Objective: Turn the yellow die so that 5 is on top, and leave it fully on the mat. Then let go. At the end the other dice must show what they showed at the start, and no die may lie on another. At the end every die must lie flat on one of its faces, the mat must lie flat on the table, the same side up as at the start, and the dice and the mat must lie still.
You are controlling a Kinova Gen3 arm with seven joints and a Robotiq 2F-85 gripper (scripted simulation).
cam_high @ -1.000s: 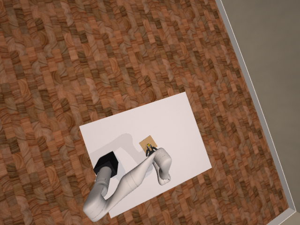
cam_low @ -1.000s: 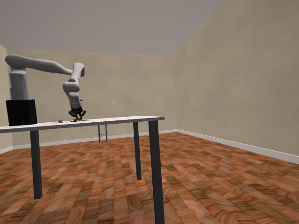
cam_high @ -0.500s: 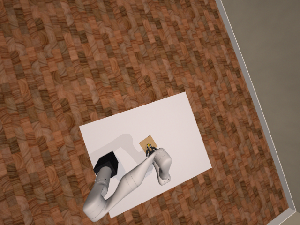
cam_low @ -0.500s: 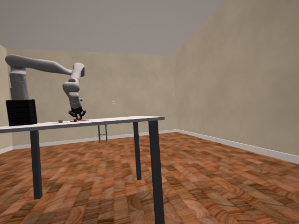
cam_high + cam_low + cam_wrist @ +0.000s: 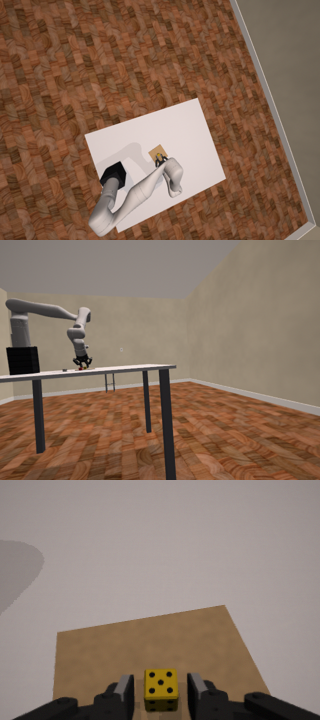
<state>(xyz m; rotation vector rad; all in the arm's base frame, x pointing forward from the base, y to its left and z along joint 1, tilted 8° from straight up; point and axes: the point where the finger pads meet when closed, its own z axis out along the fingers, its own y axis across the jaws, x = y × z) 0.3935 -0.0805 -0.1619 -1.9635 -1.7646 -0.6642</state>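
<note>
Right now the yellow die is 1 cm to the left of my hand and 1 cm below it. From my hand the other things lie so: white die 12 cm to the right, 12 cm behind, 2 cm below; tan mat 3 cm below, 1 cm to the left; red die 13 cm to the right, 2 cm below, 2 cm behind.
</note>
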